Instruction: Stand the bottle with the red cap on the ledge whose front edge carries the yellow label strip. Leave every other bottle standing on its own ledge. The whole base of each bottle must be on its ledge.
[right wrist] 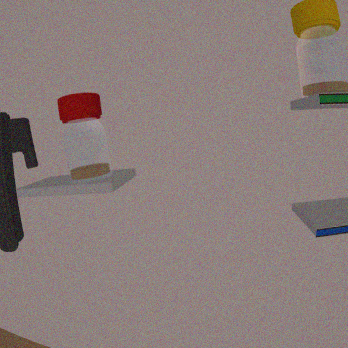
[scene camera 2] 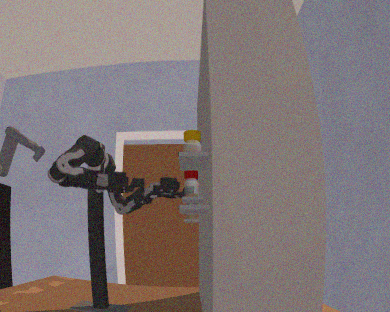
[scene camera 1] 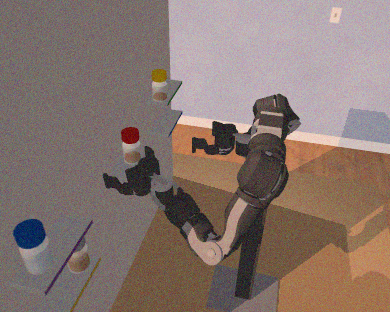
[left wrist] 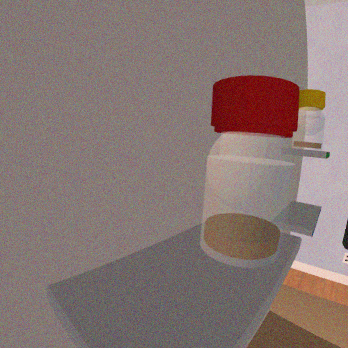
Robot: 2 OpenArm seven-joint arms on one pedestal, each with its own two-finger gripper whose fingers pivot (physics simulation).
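The red-capped bottle (scene camera 1: 131,146) (scene camera 2: 191,184) (left wrist: 250,185) (right wrist: 86,137) stands upright near one end of a grey ledge (left wrist: 170,295) (right wrist: 121,178). The yellow label strip (scene camera 1: 85,285) shows at the lower left in scene camera 1; its ledge is partly hidden. A brown-filled bottle (scene camera 1: 79,259) appears to stand on that ledge, its cap behind the purple-strip ledge. My left gripper (scene camera 1: 127,163) (scene camera 2: 181,193) is open and empty, close in front of the red-capped bottle; contact cannot be told. My right gripper (scene camera 1: 204,135) is open and empty, away from the wall.
A blue-capped bottle (scene camera 1: 36,250) stands by the purple strip (scene camera 1: 69,257). A yellow-capped bottle (scene camera 1: 159,86) (scene camera 2: 192,139) (left wrist: 311,120) (right wrist: 320,57) stands on the green-strip ledge. The blue-strip ledge (left wrist: 305,218) (right wrist: 325,212) lies lower and bears no bottle.
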